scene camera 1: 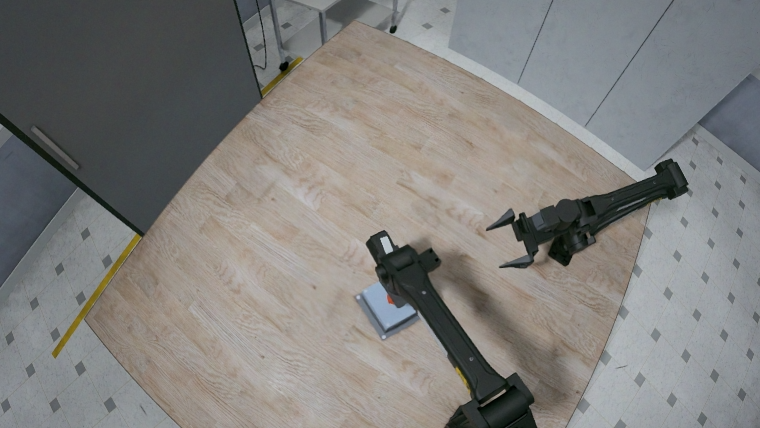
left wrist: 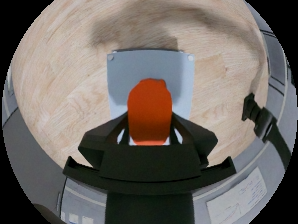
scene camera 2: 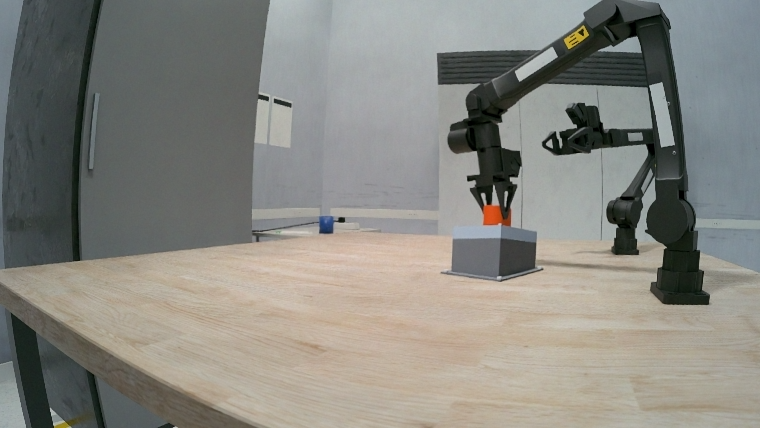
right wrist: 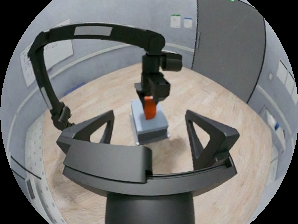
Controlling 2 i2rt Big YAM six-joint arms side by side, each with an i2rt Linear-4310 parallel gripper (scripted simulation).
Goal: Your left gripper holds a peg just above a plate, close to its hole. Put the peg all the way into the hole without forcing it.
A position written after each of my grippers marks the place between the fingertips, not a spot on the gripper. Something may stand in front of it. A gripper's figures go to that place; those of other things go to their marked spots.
Labels:
My left gripper [left wrist: 149, 113]: 0.13 m from the lens. An orange peg [left wrist: 150, 105] is 0.10 m from the lens. A light blue plate [left wrist: 128, 68] is 0.14 m from the lens. The marked spots on the light blue plate and the orange peg are 0.07 m apart.

